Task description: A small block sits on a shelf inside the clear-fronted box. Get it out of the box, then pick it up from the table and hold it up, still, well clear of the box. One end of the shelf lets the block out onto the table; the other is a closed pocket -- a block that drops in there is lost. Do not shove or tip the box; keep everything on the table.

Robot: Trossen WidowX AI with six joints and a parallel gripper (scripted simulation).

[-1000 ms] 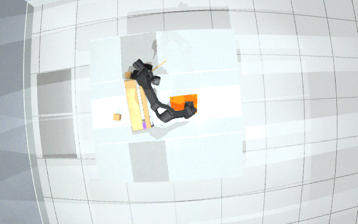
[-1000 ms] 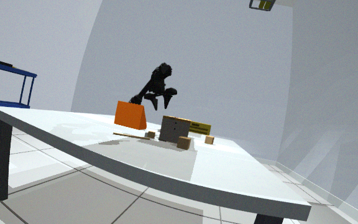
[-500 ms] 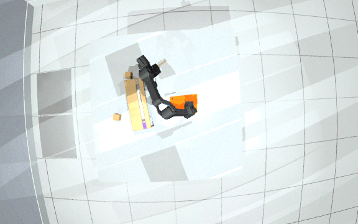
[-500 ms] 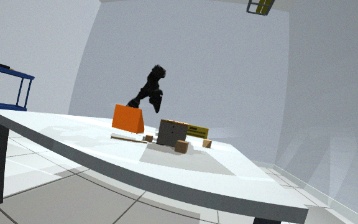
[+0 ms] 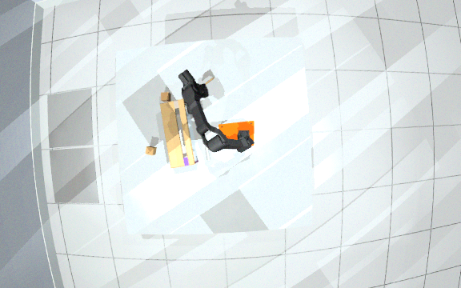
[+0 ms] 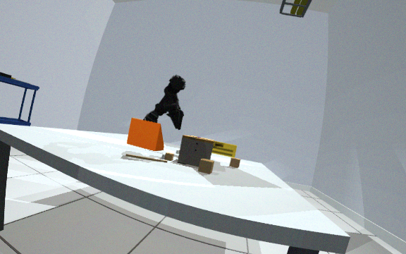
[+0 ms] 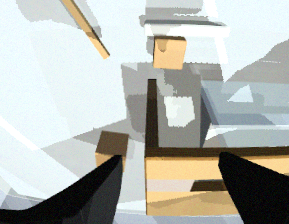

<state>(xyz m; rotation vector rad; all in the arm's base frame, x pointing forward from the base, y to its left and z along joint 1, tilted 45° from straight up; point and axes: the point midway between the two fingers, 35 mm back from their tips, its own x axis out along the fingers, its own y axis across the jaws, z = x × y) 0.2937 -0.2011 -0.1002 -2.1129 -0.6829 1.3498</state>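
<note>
The cube is 130 mm below my gripper tip and 20 mm behind it. The rest, counted from my gripper tip: thin stick 150 mm below, 120 mm to the right, 70 mm behind; long tan-topped box 180 mm to the left, 90 mm below, 40 mm ahead.
</note>
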